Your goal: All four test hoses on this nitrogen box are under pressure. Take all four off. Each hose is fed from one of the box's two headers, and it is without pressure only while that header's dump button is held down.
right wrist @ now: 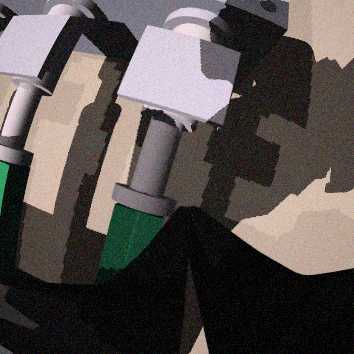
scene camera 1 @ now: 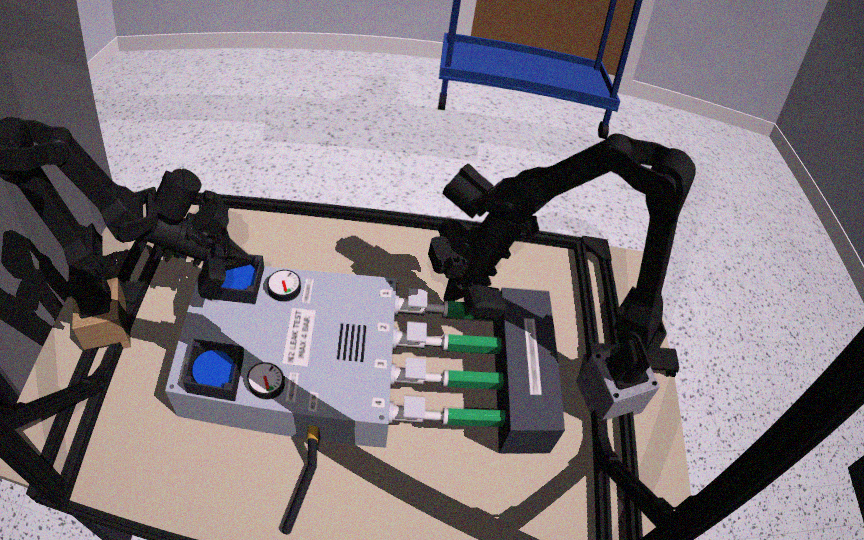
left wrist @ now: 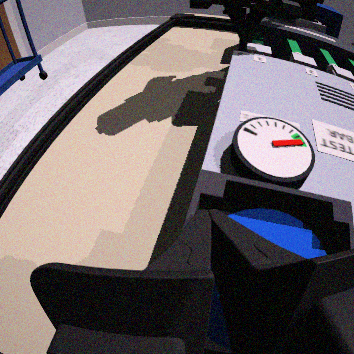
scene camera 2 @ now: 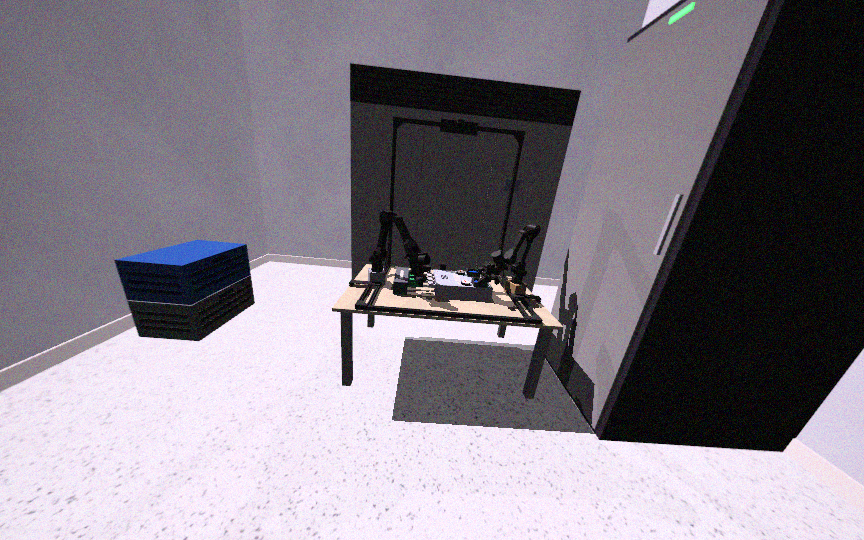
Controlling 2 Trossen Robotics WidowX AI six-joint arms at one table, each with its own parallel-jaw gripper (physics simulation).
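Places are measured from the left arm's base along level axes (x ahead, y left, z up), in metres.
Where they show: left gripper, fingertip midpoint: [scene camera 1: 251, 261] [left wrist: 206, 218] [scene camera 2: 477, 283]; right gripper, fingertip midpoint: [right wrist: 186, 216] [scene camera 1: 446, 301] [left wrist: 245, 48] [scene camera 2: 422, 287]; left arm's base, origin of the base link: [scene camera 1: 94, 302] [scene camera 2: 516, 282]; right arm's base, origin of the base link: [scene camera 1: 626, 370] [left wrist: 303, 16] [scene camera 2: 376, 270].
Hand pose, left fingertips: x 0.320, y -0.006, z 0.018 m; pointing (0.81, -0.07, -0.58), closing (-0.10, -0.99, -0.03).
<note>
Each offset is from my left fingertips to the centre of the thing. "spot": to the spot under its first point.
The grey nitrogen box {spot: dx +0.121, dy -0.137, dz -0.022 m} [scene camera 1: 339, 316] [scene camera 2: 453, 284] carries two blue dump buttons and two gauges. Four green hoses, the first [scene camera 1: 456, 309] [right wrist: 128, 235], second {spot: dx +0.309, dy -0.236, dz -0.037 m} [scene camera 1: 473, 343], third {spot: dx +0.283, dy -0.301, dz -0.037 m} [scene camera 1: 475, 379] and fourth {spot: dx +0.255, dy -0.365, dz -0.037 m} [scene camera 1: 475, 417], run from white couplers on the box to a dark manifold block {spot: dx +0.364, dy -0.334, dz -0.022 m} [scene camera 1: 532, 375]. My left gripper [scene camera 1: 216, 275] [left wrist: 206, 218] [scene camera 2: 489, 275] is shut, with its tips at the edge of the upper button {dx -0.031, dy -0.023, dz -0.017 m} [scene camera 1: 241, 279] [left wrist: 281, 235]. I cannot tell whether the button is pressed. My right gripper [scene camera 1: 477, 301] [right wrist: 186, 216] [scene camera 2: 419, 270] is shut and empty, lying over the first hose. The lower button {dx -0.105, dy -0.198, dz -0.017 m} [scene camera 1: 212, 369] is uncovered.
A black supply hose {spot: dx -0.030, dy -0.393, dz -0.089 m} [scene camera 1: 298, 493] leaves the box's front through a brass fitting {spot: dx +0.022, dy -0.315, dz -0.053 m} [scene camera 1: 313, 433]. A black rail frame [scene camera 1: 323, 210] borders the table. A blue cart [scene camera 1: 526, 70] stands behind the table. In scene camera 2, a blue-topped stack [scene camera 2: 200, 268] stands on the floor at the left.
</note>
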